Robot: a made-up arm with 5 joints.
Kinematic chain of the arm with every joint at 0, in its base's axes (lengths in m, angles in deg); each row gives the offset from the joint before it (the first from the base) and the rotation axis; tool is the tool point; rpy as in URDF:
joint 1: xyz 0.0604 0 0.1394 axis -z
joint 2: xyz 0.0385 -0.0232 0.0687 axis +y
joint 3: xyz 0.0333 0 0.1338 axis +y
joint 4: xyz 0.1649 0 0.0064 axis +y
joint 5: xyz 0.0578 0.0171 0 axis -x
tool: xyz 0 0 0 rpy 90 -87.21 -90
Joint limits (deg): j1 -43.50..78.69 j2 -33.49..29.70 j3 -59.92..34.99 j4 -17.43..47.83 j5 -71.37..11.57
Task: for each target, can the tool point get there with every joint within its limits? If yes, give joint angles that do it. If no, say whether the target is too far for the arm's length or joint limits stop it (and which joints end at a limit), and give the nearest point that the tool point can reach.
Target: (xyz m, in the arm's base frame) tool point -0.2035 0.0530 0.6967
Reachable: no: too far | nearest point 0.0165 0.0088 0.5563 | short by 0.265 m
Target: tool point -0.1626 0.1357 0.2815
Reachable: no: joint limits stop it (at a limit: joint 2, joint 3, joint 4) | nearest point 0.0222 0.0233 0.5563 | short by 0.350 m
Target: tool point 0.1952 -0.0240 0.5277
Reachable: yes | joints 7.56 -19.11 -47.17 36.47 -13.89
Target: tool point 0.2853 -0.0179 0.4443
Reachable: yes | joints 3.01 -19.08 -7.06 5.42 -64.50
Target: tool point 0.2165 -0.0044 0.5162
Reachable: yes | joints -0.61 -22.45 -31.75 17.89 -51.29
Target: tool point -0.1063 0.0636 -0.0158
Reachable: no: joint limits stop it (at a limit: joint 1, joint 2, joint 3, joint 4) | nearest point 0.2009 0.1249 0.1081 | short by 0.337 m
